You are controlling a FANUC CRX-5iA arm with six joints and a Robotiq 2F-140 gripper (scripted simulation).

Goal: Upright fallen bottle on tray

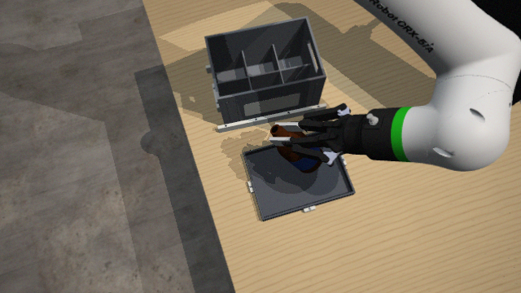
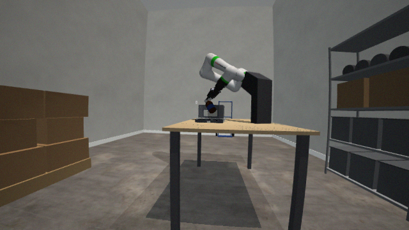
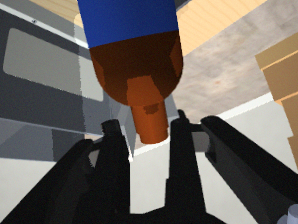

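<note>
Now: the bottle 50 mm below my hand, 20 mm to the left of it and 10 mm behind it. Round my hand: dark grey crate 210 mm to the right, 130 mm below, 90 mm behind; then tray 200 mm below, 50 mm to the left, 10 mm behind.
</note>
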